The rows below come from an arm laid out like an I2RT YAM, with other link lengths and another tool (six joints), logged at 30 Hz.
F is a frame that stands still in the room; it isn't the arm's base.
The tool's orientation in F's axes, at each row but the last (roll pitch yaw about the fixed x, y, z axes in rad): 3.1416 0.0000 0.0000; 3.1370 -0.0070 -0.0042; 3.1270 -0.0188 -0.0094; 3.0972 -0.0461 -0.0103; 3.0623 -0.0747 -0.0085; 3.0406 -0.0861 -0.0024
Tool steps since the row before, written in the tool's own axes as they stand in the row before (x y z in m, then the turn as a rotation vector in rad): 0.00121 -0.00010 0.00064 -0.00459 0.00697 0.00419; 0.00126 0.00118 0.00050 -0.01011 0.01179 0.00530; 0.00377 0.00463 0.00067 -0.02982 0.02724 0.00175; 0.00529 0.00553 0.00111 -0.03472 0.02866 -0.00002; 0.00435 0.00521 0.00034 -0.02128 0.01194 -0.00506; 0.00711 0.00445 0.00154 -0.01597 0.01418 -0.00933
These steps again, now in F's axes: 0.00121 0.00010 -0.00064 -0.00459 -0.00697 -0.00419; 0.00126 -0.00119 -0.00049 -0.01012 -0.01177 -0.00532; 0.00374 -0.00467 -0.00053 -0.03004 -0.02698 -0.00191; 0.00527 -0.00563 -0.00062 -0.03504 -0.02827 -0.00031; 0.00429 -0.00526 0.00040 -0.02176 -0.01132 0.00439; 0.00717 -0.00460 -0.00047 -0.01686 -0.01313 0.00930
